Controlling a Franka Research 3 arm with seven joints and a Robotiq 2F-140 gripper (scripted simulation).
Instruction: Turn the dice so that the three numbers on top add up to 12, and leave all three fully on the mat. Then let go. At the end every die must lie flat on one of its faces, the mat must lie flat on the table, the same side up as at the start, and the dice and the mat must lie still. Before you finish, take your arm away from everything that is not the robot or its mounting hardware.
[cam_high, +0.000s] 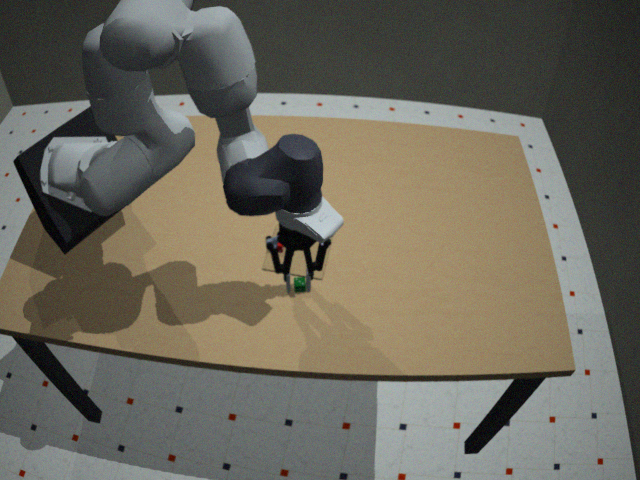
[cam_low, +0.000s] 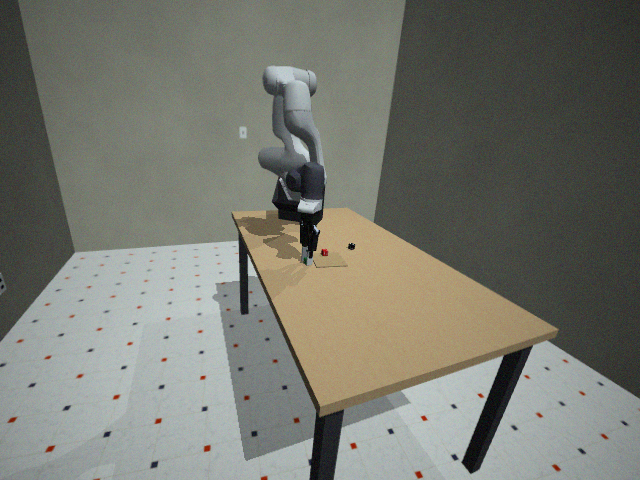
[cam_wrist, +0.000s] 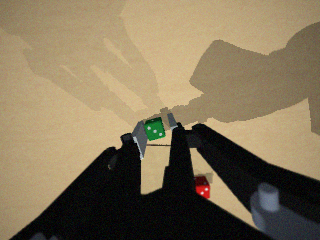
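My gripper is now 20 mm above the green die. From my hand the other things lie so: tan mat: 100 mm to the left, 40 mm ahead, 30 mm below; black die: 290 mm to the left, 20 mm below, 20 mm ahead; red die: 120 mm to the left, 20 mm below, 10 mm behind.
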